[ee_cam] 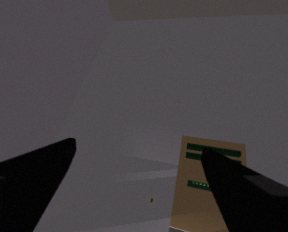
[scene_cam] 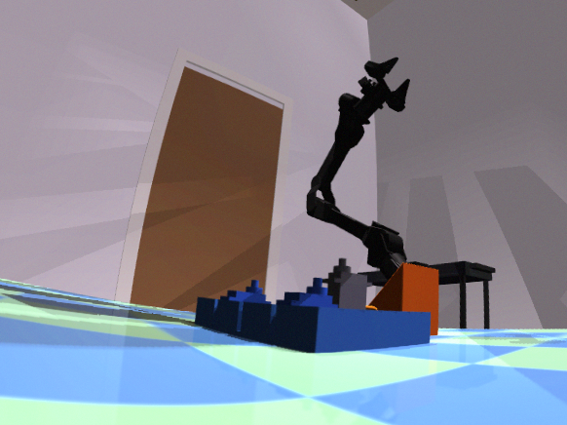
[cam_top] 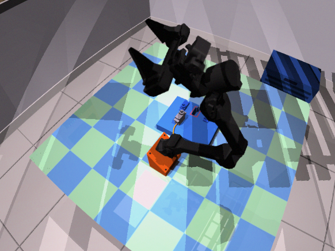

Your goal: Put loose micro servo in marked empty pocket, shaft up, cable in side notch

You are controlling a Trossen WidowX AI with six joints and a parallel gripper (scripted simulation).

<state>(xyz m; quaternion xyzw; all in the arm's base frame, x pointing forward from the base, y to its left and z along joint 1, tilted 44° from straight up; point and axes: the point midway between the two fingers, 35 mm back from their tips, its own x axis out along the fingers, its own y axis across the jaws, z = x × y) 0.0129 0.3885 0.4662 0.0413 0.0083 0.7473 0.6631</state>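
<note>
The blue deck lies 71 cm below my gripper tip, 29 cm ahead of it and 3 cm to the right of it.
</note>
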